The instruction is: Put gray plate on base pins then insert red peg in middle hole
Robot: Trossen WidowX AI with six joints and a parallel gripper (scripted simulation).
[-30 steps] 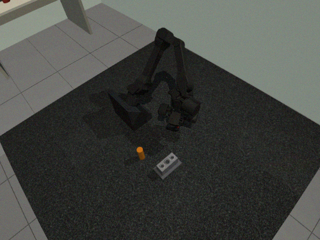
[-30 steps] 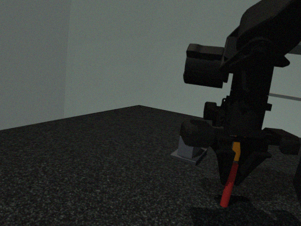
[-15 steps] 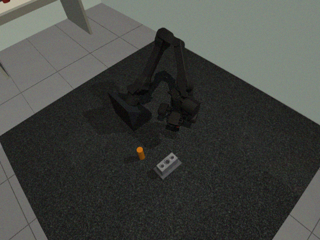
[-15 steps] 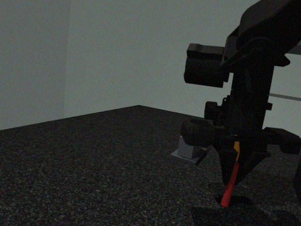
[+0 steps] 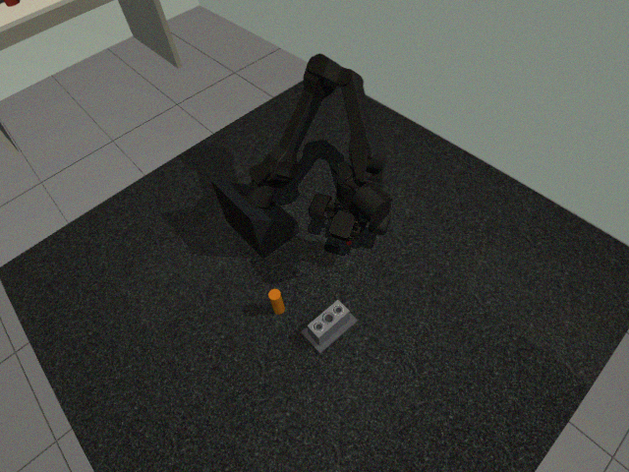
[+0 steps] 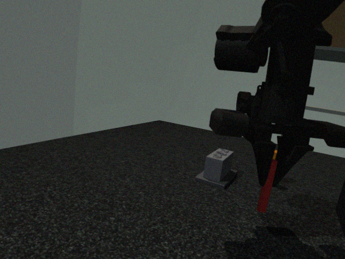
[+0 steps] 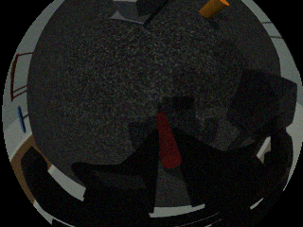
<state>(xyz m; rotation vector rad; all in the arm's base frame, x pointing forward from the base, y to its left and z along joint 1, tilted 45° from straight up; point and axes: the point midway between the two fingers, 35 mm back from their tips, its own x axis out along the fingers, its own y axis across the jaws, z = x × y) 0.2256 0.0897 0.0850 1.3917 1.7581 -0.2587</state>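
My gripper tip is 130 mm short of the gray plate, 180 mm to the left of it and 40 mm above it. The rest, counted from my gripper tip: orange cylinder: 10 mm ahead, 240 mm to the right, 40 mm below; then red peg: right at my gripper tip; then gray base: 120 mm ahead, 180 mm to the right, 70 mm below.
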